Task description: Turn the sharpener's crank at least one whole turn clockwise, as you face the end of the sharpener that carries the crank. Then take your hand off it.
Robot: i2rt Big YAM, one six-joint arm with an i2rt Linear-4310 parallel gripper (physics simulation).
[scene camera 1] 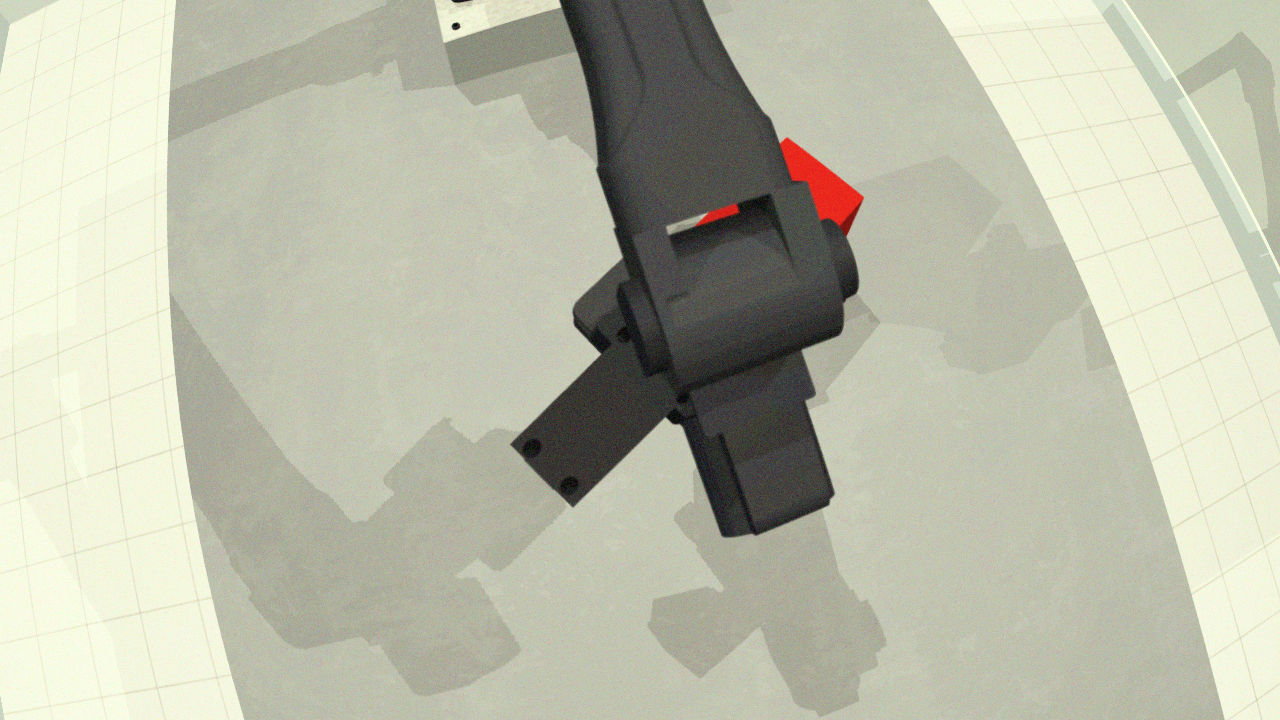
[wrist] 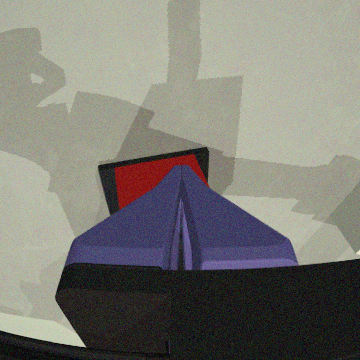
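Observation:
The sharpener shows as a red body, mostly hidden under the dark arm in the scene view. In the wrist view it has a black base and lies behind the fingertips, its lower part covered by the fingers. My gripper is shut, its two purple fingers together at the tips with nothing between them. The fingertips overlap the red body in the wrist view; whether they touch it I cannot tell. The fingers are hidden by the arm in the scene view. The crank and its handle do not show in either view.
A pale block with a grey side stands at the top of the scene view, left of the arm. The arm comes down from the top over the sharpener. Arm shadows lie across the grey table top. Pale tiled floor shows beyond both table edges.

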